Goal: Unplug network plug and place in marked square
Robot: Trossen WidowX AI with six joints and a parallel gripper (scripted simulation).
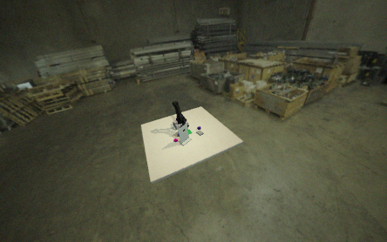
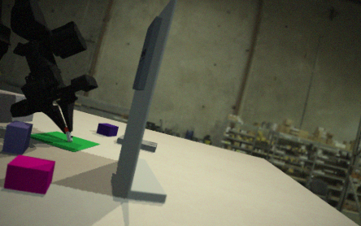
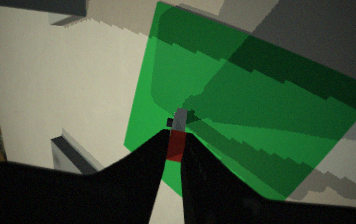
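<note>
Now: gripper tip right at the network plug. The rest, counted from my gripper tip: green marked square 2 cm below; blue-violet block 14 cm to the right; dark purple block 1 cm behind, 20 cm to the left.
</note>
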